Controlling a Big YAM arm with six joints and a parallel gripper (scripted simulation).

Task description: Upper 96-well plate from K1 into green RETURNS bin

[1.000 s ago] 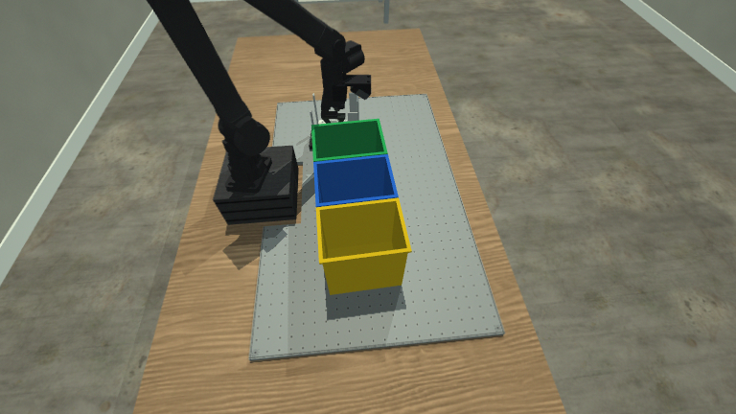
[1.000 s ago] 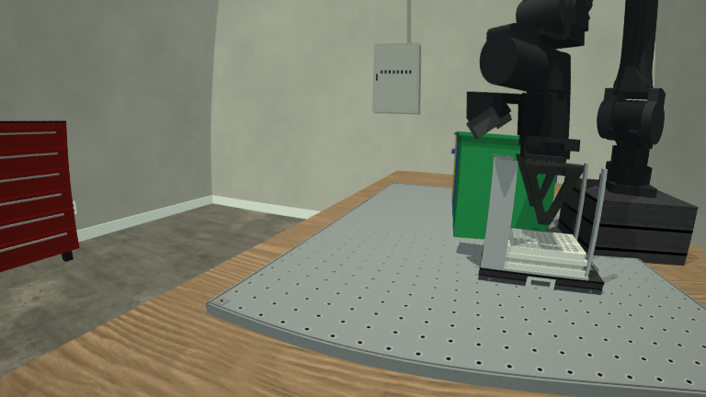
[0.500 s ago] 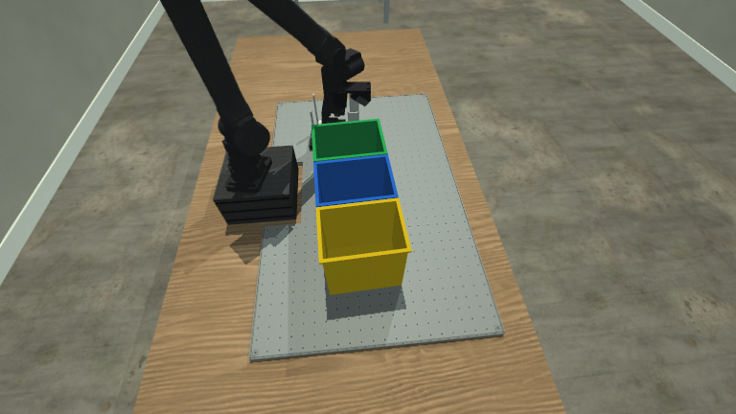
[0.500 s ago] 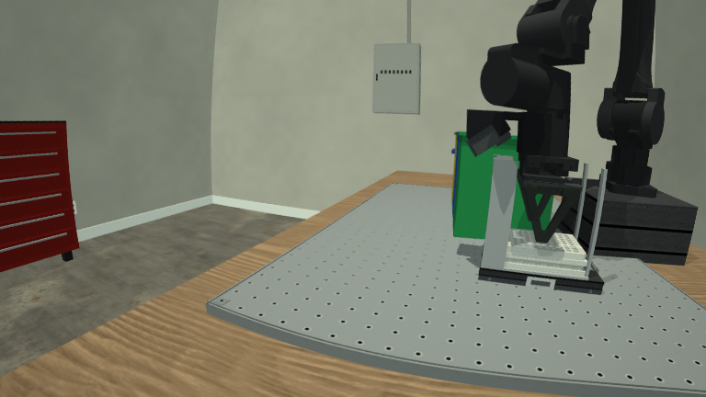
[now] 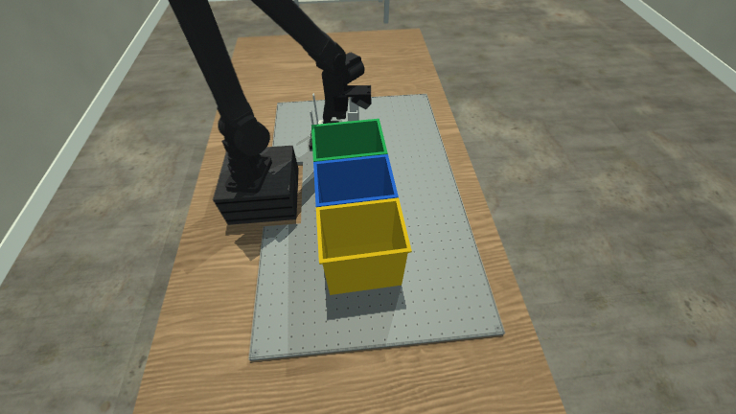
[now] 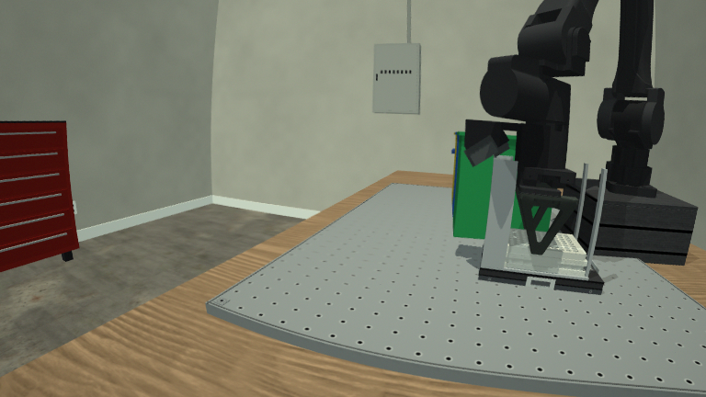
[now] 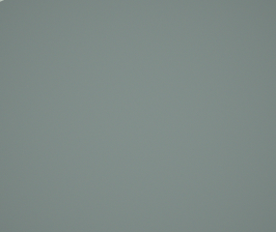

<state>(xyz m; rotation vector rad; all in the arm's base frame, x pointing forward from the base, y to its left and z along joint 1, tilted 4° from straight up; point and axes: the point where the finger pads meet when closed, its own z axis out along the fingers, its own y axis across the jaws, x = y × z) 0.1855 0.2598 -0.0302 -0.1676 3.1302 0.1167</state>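
The grey rack panel lies 60 mm ahead of my hand, 30 mm above it and 10 mm to the left of it. Also, from my hand: green bin 180 mm to the right, 70 mm ahead, 40 mm above; grey post 50 mm to the left, 40 mm ahead, 30 mm above; blue bin 310 mm to the right, 100 mm ahead, 40 mm above.
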